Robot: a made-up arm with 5 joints.
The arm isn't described. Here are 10 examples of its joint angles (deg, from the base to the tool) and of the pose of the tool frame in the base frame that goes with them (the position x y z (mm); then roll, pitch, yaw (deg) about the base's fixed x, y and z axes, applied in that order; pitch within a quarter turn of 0, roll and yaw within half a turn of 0).
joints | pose
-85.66 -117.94 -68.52 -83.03 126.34 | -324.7 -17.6 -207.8 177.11 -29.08 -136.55
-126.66 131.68 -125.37 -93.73 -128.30 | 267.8 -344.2 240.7 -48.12 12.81 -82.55
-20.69 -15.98 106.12 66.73 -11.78 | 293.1 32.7 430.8 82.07 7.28 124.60
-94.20 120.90 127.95 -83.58 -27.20 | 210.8 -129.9 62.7 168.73 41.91 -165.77
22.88 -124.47 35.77 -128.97 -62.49 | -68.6 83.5 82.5 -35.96 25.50 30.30
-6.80 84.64 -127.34 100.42 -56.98 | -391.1 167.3 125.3 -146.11 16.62 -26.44
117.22 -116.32 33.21 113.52 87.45 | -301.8 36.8 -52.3 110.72 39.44 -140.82
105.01 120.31 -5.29 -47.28 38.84 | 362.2 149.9 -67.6 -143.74 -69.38 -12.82
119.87 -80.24 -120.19 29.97 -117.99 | -49.6 -348.5 19.0 52.44 -20.14 2.80
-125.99 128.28 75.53 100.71 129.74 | 440.5 -181.2 143.9 9.74 29.00 -5.54
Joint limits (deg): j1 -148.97..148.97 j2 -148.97..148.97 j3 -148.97..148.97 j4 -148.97..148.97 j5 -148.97..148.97
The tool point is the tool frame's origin. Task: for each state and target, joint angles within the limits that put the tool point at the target. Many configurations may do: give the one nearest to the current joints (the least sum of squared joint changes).
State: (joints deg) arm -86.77 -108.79 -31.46 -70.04 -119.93
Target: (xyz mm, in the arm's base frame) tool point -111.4 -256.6 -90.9
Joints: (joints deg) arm -119.35 -145.91 -36.78 -105.33 -103.73
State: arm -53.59 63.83 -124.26 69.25 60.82
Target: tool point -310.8 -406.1 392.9
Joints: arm -80.45 75.87 -128.73 57.19 55.51
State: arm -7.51 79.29 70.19 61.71 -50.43
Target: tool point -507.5 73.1 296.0
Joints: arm 17.45 88.65 86.60 61.18 -34.49
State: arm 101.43 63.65 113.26 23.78 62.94
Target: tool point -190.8 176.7 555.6
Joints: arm 93.76 34.04 118.97 27.09 67.35
